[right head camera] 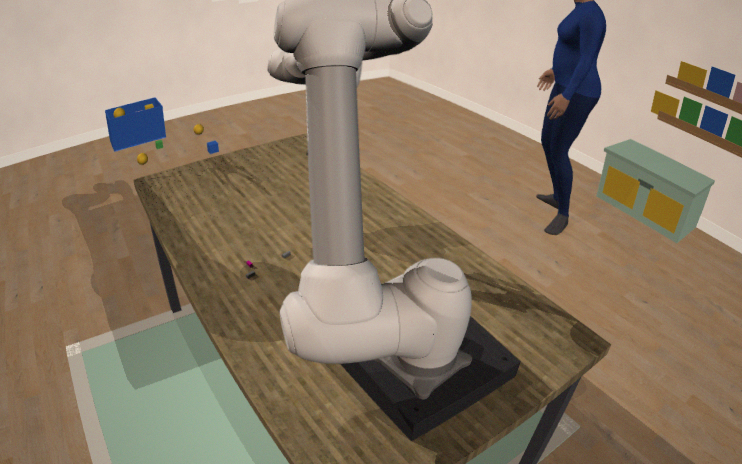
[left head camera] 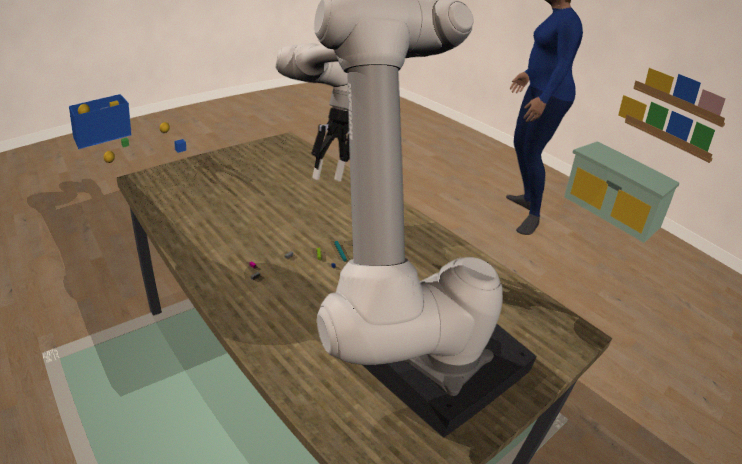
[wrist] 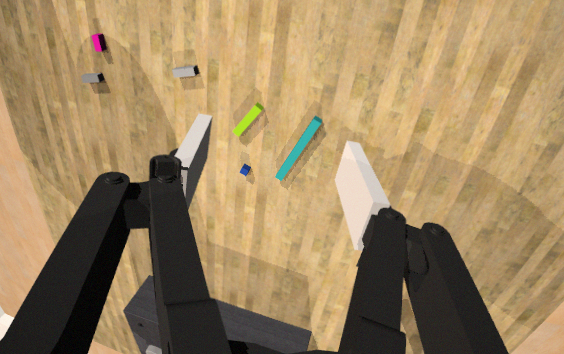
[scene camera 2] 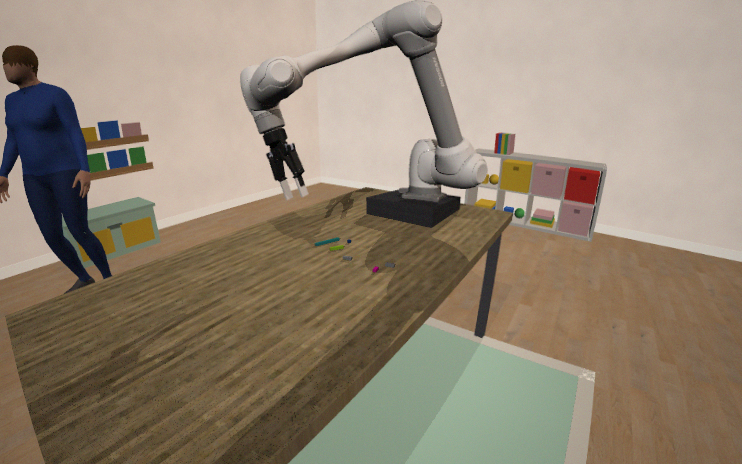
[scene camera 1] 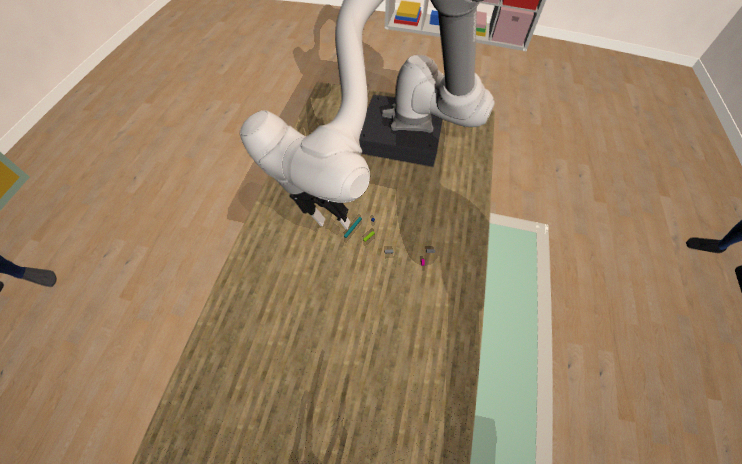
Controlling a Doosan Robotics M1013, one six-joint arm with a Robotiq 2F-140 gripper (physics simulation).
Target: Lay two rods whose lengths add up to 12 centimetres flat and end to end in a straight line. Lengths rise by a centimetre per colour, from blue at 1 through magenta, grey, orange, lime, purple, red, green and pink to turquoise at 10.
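Frame: origin at the arm's base, x ahead, y left, z up, level; metres.
Seen in the pictures: gripper, fingertip midpoint: (left head camera: 326, 179) (wrist: 276, 149) (scene camera 2: 297, 197) (scene camera 1: 335, 223); arm's base at its link origin: (right head camera: 421, 358) (left head camera: 445, 356) (scene camera 2: 424, 197) (scene camera 1: 411, 118).
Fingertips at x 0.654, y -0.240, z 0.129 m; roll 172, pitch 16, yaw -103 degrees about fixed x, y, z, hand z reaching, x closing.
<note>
Offsets run from my fingertips to a thing's top centre. Level surfaces: height alone.
A long turquoise rod @(dx -0.113, dy +0.036, dz -0.191 m) (left head camera: 340, 250) (scene camera 1: 352, 227) (scene camera 2: 327, 241) (wrist: 299, 148) lies flat on the table. A lime rod @(dx -0.080, dy +0.098, dz -0.191 m) (left head camera: 319, 253) (scene camera 1: 368, 235) (scene camera 2: 336, 248) (wrist: 248, 120) lies beside it, apart. A small blue rod @(dx -0.153, dy +0.108, dz -0.191 m) (left head camera: 333, 265) (scene camera 1: 373, 219) (scene camera 2: 349, 241) (wrist: 245, 169) lies near both. A magenta rod @(dx +0.010, dy +0.296, dz -0.191 m) (left head camera: 252, 264) (right head camera: 249, 263) (scene camera 1: 422, 262) (scene camera 2: 375, 269) (wrist: 99, 43) and two grey rods @(dx -0.023, dy +0.175, dz -0.191 m) (right head camera: 286, 254) (scene camera 1: 389, 251) (wrist: 185, 71) lie farther off. My gripper (left head camera: 328, 170) (scene camera 1: 332, 223) (scene camera 2: 295, 195) (wrist: 276, 149) is partly open and empty, high above the table. The arm hides several rods in the right head view.
The arm's black base block (left head camera: 448, 404) (right head camera: 465, 404) (scene camera 1: 399, 147) (scene camera 2: 402, 210) stands on the wooden table @(dz -0.201 m) (left head camera: 202, 218) (scene camera 1: 306, 328) (scene camera 2: 191, 328). A person (left head camera: 552, 71) (right head camera: 580, 71) (scene camera 2: 46, 131) stands beyond the table's side. A green mat (left head camera: 191, 404) (scene camera 1: 508, 306) lies on the floor.
</note>
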